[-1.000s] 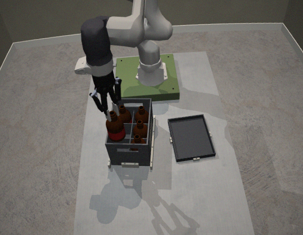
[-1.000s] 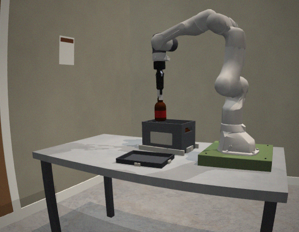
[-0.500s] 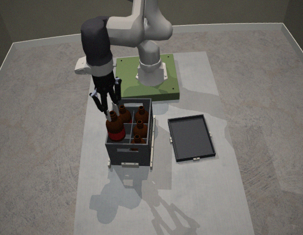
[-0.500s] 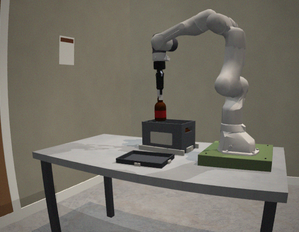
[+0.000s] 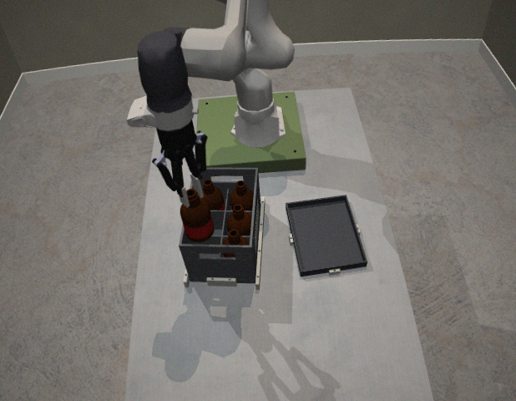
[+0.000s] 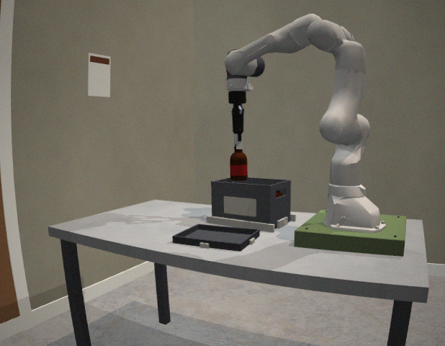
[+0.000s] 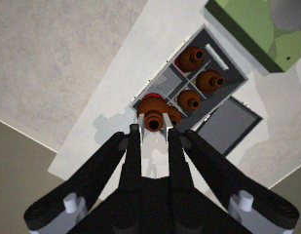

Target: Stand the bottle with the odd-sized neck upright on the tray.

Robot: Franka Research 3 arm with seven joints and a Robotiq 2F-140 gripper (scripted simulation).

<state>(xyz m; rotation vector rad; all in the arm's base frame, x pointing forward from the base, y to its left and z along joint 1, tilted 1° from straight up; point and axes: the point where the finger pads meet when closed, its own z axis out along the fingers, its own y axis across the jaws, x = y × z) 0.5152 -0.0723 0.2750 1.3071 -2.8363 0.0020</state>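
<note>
My gripper is now 90 mm above the glass bottle. From my hand the other things lie so: black tray: 140 mm behind, 320 mm to the left, 320 mm below; dark grey crate: 90 mm behind, 40 mm to the left, 250 mm below; brown bottle: 180 mm behind, 20 mm to the right, 250 mm below.
</note>
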